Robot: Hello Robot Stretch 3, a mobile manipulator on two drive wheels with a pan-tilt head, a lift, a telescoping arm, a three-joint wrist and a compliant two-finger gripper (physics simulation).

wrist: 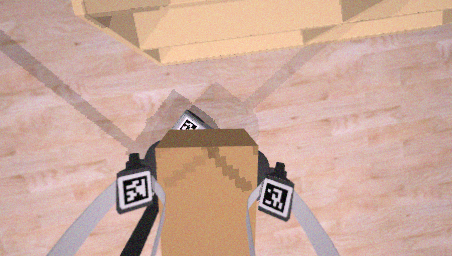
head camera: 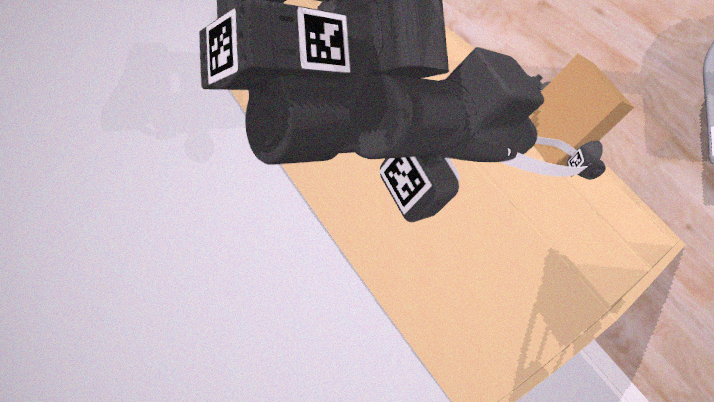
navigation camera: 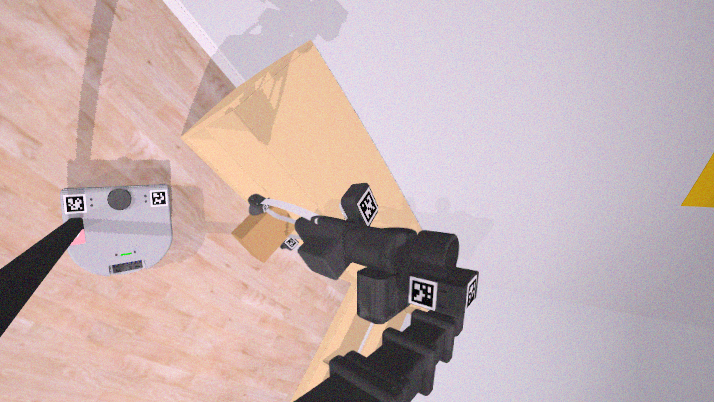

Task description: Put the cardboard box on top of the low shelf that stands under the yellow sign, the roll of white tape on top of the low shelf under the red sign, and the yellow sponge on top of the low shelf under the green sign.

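Where they show: gripper, fingertip midpoint: (head camera: 572, 126) (navigation camera: 264, 221); robot's base, link origin: (navigation camera: 119, 198).
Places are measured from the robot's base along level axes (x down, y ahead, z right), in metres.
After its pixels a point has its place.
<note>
My gripper (head camera: 567, 122) @[x -0.813, y -0.021, z 0.230 m] (navigation camera: 274, 224) @[x -0.813, y -0.021, z 0.230 m] (wrist: 208, 162) @[x -0.813, y -0.021, z 0.230 m] is shut on the brown cardboard box (head camera: 582, 100) @[x -0.864, y -0.040, z 0.198 m] (navigation camera: 262, 237) @[x -0.864, y -0.038, z 0.198 m] (wrist: 207, 215), with a fingertip at each side. In the head and navigation views the box hangs beside the front edge of a low wooden shelf (head camera: 450, 250) @[x -0.611, y 0.163, z 0.546 m] (navigation camera: 325, 125) @[x -0.611, y 0.230, z 0.569 m], mostly against the floor, and the wrist lies across the shelf's top. Part of a yellow sign (navigation camera: 700, 185) @[x -1.664, y 0.049, z 1.038 m] shows on the wall at the right edge of the navigation view. The white tape, the yellow sponge and the red and green signs do not show.
The grey wall (head camera: 150, 250) @[x -0.996, y 0.131, z 0.951 m] (navigation camera: 525, 125) @[x -1.168, y 0.217, z 0.858 m] runs behind the shelf. Another wooden shelf partly shows under the arm in the navigation view. Shelf compartments cross the top of the wrist view. My base (navigation camera: 120, 235) @[x -0.160, y -0.121, z -0.009 m] stands on the wooden floor (navigation camera: 200, 340) @[x -0.001, y -0.719, z 0.242 m] (wrist: 375, 125).
</note>
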